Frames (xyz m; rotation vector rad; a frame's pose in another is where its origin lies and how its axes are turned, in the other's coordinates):
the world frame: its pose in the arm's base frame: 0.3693 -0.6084 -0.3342 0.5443 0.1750 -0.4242
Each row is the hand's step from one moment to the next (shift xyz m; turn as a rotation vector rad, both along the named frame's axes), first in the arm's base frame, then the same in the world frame.
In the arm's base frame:
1: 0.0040 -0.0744 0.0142 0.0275 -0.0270 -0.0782
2: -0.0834 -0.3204 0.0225 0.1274 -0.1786 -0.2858
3: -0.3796 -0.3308 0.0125 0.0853 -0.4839 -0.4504
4: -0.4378 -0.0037 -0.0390 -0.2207 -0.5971 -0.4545
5: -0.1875 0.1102 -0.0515 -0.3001 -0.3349 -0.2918
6: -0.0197 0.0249 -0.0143 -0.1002 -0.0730 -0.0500
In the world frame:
1: 0.0253 -0.0491 0.0520 0.0552 -0.0452 -0.0501
2: 0.0290 -0.2731 0.1862 0.2534 -0.2150 -0.1391
3: -0.2310 -0.4146 0.1686 0.3651 -0.5453 -0.1167
4: -0.3818 -0.2114 -0.0528 0.1300 -0.7677 -0.0748
5: -0.1925 -0.0204 -0.1118 -0.0756 -0.5244 -0.0819
6: -0.0224 0.0040 -0.0264 -0.0514 -0.1231 -0.0081

